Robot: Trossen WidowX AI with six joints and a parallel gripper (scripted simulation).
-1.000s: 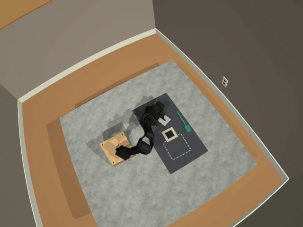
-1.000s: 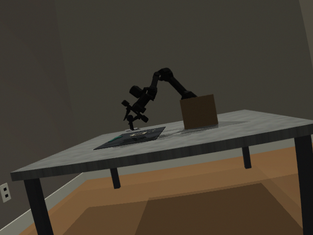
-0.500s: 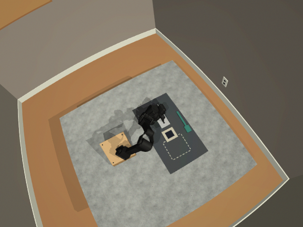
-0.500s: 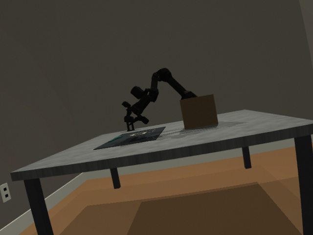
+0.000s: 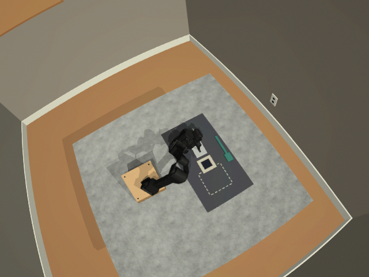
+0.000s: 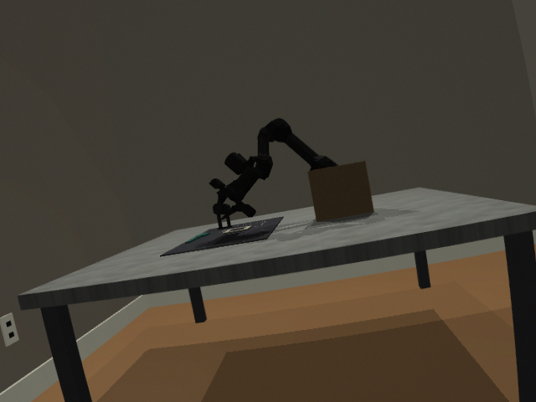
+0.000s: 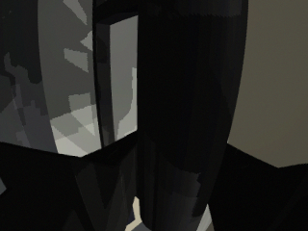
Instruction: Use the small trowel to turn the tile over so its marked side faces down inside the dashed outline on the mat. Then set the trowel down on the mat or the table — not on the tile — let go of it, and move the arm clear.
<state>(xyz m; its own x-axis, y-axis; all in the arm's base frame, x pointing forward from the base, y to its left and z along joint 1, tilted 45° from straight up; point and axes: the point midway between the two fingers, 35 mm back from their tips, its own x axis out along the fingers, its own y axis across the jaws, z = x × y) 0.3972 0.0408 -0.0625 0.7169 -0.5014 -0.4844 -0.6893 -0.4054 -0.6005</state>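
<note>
Now: gripper tip 9 cm to the left of the dark mat, 9 cm above it and 2 cm past it. Round my gripper tip: cream tile: 13 cm to the right, 7 cm below, 4 cm behind; small trowel: 3 cm behind, 1 cm below; teal flat tool: 12 cm to the right, 11 cm ahead, 7 cm below.
</note>
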